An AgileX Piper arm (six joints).
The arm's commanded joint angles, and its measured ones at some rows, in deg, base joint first. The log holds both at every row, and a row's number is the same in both.
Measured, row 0: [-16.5, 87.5, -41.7, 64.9, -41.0, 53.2]
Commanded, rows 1 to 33: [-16.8, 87.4, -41.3, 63.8, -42.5, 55.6]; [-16.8, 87.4, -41.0, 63.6, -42.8, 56.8]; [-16.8, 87.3, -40.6, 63.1, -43.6, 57.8]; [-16.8, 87.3, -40.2, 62.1, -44.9, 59.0]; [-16.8, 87.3, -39.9, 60.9, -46.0, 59.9]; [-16.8, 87.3, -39.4, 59.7, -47.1, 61.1]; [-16.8, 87.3, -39.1, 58.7, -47.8, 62.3]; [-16.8, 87.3, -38.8, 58.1, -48.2, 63.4]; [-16.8, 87.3, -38.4, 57.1, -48.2, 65.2]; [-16.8, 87.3, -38.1, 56.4, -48.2, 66.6]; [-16.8, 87.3, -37.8, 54.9, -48.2, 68.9]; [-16.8, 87.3, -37.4, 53.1, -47.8, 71.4]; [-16.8, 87.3, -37.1, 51.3, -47.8, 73.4]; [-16.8, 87.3, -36.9, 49.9, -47.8, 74.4]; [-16.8, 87.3, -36.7, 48.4, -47.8, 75.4]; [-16.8, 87.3, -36.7, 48.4, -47.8, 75.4]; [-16.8, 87.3, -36.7, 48.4, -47.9, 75.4]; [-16.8, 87.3, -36.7, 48.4, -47.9, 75.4]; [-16.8, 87.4, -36.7, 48.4, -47.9, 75.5]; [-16.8, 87.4, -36.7, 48.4, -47.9, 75.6]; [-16.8, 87.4, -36.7, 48.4, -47.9, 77.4]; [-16.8, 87.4, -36.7, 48.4, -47.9, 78.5]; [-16.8, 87.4, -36.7, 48.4, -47.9, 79.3]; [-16.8, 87.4, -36.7, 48.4, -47.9, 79.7]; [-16.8, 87.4, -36.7, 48.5, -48.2, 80.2]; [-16.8, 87.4, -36.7, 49.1, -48.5, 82.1]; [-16.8, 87.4, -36.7, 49.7, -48.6, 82.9]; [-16.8, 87.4, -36.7, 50.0, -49.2, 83.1]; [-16.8, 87.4, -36.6, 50.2, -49.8, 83.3]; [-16.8, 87.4, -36.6, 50.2, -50.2, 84.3]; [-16.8, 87.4, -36.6, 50.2, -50.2, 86.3]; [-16.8, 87.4, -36.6, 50.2, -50.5, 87.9]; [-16.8, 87.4, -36.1, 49.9, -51.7, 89.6]
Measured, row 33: [-16.6, 87.5, -37.0, 50.4, -48.5, 84.9]
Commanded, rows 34 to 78: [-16.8, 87.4, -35.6, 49.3, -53.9, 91.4]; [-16.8, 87.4, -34.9, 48.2, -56.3, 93.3]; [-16.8, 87.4, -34.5, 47.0, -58.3, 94.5]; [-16.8, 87.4, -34.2, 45.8, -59.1, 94.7]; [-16.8, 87.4, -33.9, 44.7, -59.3, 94.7]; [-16.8, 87.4, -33.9, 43.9, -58.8, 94.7]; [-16.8, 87.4, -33.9, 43.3, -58.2, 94.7]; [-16.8, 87.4, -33.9, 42.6, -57.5, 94.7]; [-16.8, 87.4, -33.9, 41.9, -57.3, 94.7]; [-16.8, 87.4, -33.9, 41.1, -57.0, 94.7]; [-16.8, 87.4, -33.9, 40.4, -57.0, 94.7]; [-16.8, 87.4, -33.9, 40.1, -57.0, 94.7]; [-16.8, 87.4, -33.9, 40.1, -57.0, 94.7]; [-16.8, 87.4, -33.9, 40.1, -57.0, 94.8]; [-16.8, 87.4, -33.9, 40.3, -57.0, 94.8]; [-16.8, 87.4, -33.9, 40.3, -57.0, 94.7]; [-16.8, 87.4, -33.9, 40.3, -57.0, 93.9]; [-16.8, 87.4, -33.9, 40.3, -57.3, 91.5]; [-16.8, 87.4, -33.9, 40.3, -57.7, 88.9]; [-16.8, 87.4, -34.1, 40.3, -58.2, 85.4]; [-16.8, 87.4, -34.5, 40.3, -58.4, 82.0]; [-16.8, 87.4, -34.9, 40.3, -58.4, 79.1]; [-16.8, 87.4, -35.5, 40.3, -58.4, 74.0]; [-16.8, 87.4, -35.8, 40.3, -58.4, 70.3]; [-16.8, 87.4, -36.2, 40.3, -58.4, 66.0]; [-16.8, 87.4, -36.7, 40.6, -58.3, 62.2]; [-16.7, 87.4, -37.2, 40.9, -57.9, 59.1]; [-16.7, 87.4, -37.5, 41.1, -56.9, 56.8]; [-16.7, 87.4, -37.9, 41.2, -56.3, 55.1]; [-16.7, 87.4, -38.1, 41.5, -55.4, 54.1]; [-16.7, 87.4, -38.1, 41.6, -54.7, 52.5]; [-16.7, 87.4, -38.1, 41.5, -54.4, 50.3]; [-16.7, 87.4, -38.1, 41.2, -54.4, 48.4]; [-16.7, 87.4, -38.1, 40.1, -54.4, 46.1]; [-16.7, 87.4, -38.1, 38.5, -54.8, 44.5]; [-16.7, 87.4, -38.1, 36.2, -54.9, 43.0]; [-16.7, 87.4, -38.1, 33.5, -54.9, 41.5]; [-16.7, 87.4, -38.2, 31.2, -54.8, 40.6]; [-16.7, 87.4, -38.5, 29.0, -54.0, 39.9]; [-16.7, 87.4, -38.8, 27.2, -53.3, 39.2]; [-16.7, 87.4, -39.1, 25.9, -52.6, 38.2]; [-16.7, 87.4, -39.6, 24.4, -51.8, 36.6]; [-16.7, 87.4, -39.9, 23.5, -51.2, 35.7]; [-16.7, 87.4, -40.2, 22.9, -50.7, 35.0]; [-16.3, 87.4, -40.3, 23.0, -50.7, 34.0]
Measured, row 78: [-16.6, 87.6, -39.0, 27.2, -51.5, 38.3]
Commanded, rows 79 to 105: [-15.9, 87.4, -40.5, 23.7, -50.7, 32.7]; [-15.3, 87.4, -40.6, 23.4, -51.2, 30.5]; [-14.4, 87.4, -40.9, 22.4, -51.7, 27.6]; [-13.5, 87.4, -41.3, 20.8, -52.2, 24.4]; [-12.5, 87.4, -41.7, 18.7, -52.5, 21.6]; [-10.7, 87.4, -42.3, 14.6, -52.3, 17.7]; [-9.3, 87.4, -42.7, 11.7, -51.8, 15.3]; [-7.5, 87.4, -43.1, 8.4, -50.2, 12.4]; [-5.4, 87.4, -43.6, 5.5, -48.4, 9.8]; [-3.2, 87.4, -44.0, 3.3, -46.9, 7.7]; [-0.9, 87.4, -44.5, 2.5, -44.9, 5.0]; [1.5, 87.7, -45.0, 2.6, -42.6, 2.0]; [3.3, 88.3, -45.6, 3.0, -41.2, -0.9]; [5.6, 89.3, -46.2, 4.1, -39.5, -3.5]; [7.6, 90.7, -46.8, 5.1, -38.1, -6.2]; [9.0, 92.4, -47.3, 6.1, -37.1, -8.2]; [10.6, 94.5, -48.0, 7.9, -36.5, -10.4]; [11.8, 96.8, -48.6, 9.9, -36.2, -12.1]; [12.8, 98.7, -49.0, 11.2, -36.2, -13.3]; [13.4, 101.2, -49.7, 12.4, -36.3, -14.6]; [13.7, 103.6, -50.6, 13.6, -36.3, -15.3]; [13.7, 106.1, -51.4, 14.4, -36.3, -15.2]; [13.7, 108.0, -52.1, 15.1, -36.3, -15.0]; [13.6, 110.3, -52.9, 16.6, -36.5, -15.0]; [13.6, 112.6, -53.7, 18.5, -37.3, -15.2]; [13.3, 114.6, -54.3, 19.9, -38.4, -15.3]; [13.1, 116.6, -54.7, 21.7, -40.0, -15.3]
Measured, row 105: [13.6, 110.3, -52.4, 15.5, -35.4, -14.3]
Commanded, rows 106 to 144: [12.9, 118.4, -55.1, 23.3, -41.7, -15.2]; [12.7, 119.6, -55.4, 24.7, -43.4, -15.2]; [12.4, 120.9, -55.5, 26.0, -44.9, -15.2]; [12.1, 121.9, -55.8, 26.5, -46.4, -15.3]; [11.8, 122.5, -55.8, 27.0, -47.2, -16.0]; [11.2, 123.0, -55.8, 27.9, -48.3, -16.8]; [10.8, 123.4, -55.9, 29.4, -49.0, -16.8]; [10.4, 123.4, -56.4, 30.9, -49.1, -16.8]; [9.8, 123.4, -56.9, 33.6, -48.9, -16.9]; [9.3, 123.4, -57.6, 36.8, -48.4, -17.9]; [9.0, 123.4, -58.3, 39.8, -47.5, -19.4]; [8.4, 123.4, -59.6, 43.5, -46.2, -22.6]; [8.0, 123.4, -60.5, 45.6, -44.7, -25.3]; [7.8, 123.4, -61.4, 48.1, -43.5, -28.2]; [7.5, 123.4, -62.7, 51.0, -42.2, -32.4]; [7.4, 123.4, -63.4, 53.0, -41.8, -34.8]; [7.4, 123.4, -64.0, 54.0, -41.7, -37.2]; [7.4, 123.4, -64.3, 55.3, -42.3, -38.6]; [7.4, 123.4, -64.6, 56.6, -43.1, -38.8]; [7.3, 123.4, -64.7, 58.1, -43.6, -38.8]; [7.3, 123.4, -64.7, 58.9, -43.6, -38.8]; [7.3, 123.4, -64.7, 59.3, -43.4, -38.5]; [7.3, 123.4, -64.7, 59.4, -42.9, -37.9]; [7.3, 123.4, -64.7, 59.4, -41.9, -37.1]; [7.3, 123.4, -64.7, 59.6, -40.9, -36.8]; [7.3, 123.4, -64.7, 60.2, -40.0, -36.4]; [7.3, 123.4, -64.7, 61.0, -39.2, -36.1]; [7.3, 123.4, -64.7, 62.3, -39.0, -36.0]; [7.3, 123.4, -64.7, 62.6, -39.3, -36.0]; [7.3, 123.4, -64.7, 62.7, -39.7, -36.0]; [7.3, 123.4, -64.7, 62.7, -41.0, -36.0]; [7.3, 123.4, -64.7, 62.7, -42.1, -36.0]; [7.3, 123.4, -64.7, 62.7, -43.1, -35.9]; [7.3, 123.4, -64.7, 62.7, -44.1, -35.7]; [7.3, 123.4, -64.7, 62.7, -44.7, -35.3]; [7.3, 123.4, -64.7, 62.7, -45.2, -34.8]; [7.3, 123.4, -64.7, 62.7, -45.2, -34.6]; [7.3, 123.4, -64.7, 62.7, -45.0, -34.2]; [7.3, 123.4, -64.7, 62.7, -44.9, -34.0]
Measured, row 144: [7.4, 123.6, -64.3, 62.6, -43.7, -35.0]
